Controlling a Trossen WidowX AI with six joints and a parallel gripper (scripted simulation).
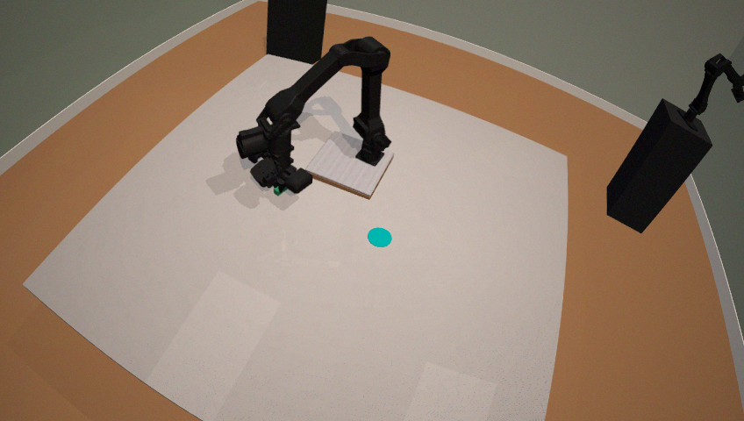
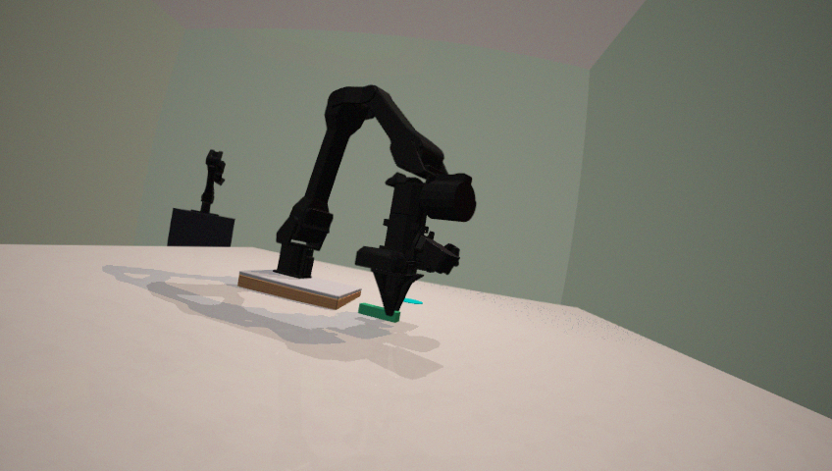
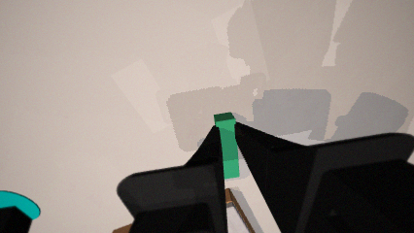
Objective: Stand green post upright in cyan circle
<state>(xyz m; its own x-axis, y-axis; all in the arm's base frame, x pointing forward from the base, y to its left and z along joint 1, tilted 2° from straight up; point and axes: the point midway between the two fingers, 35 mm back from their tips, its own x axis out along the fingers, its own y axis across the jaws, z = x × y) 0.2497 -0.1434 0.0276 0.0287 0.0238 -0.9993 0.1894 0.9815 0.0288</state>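
Right now the cyan circle is 290 mm to the left of my gripper tip, 20 mm below it and 20 mm behind it. From my gripper tip the other things lie so: green post: 20 mm behind.
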